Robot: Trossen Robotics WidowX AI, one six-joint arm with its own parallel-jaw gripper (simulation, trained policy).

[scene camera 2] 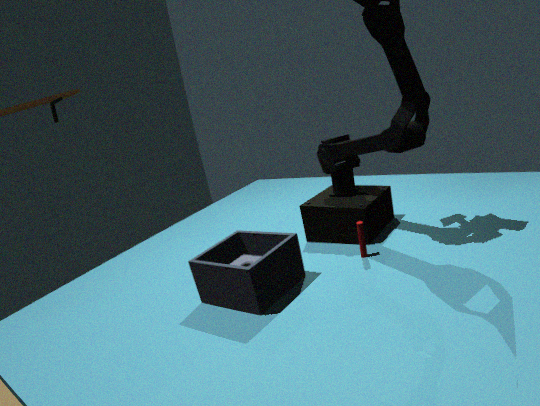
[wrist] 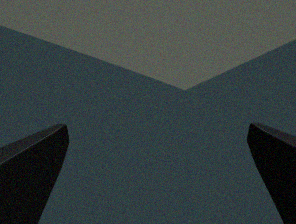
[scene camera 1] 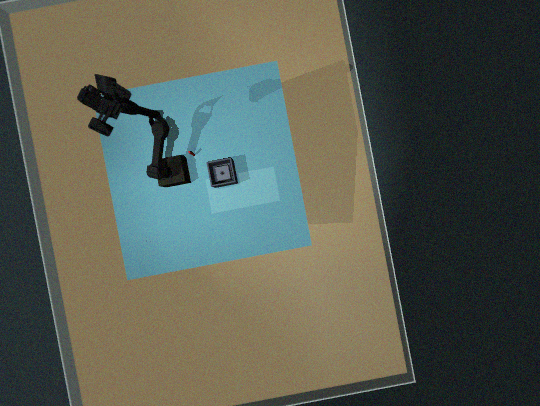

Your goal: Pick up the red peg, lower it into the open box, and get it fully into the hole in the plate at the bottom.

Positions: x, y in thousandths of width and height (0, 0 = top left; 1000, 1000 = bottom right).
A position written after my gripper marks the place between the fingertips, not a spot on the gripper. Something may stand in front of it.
my gripper: wrist 535, 592; scene camera 1 205, 280; not seen in scene camera 2 (out of frame)
